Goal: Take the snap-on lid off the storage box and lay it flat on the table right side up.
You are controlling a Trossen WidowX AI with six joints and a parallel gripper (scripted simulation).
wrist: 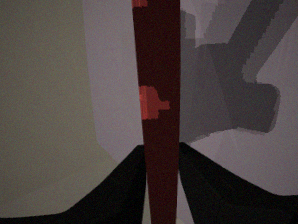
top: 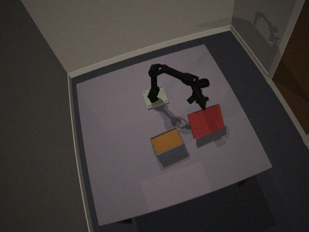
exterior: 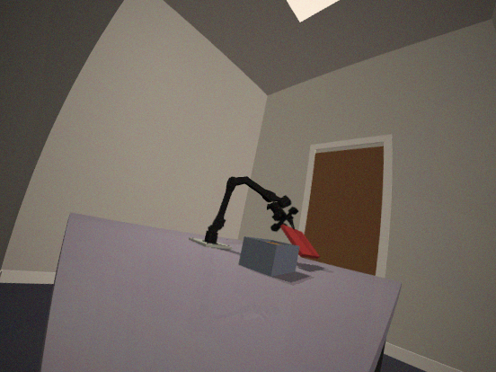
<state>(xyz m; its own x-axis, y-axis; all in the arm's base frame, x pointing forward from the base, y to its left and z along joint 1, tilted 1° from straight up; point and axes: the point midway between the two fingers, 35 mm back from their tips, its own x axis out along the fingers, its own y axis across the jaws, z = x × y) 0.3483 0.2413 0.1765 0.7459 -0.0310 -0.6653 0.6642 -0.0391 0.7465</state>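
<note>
My gripper tip is now 60 mm short of the red lid, 50 mm above it and 10 mm to the left of it. Also, from my gripper tip: grey storage box: 330 mm to the right, 120 mm below, 50 mm ahead.
</note>
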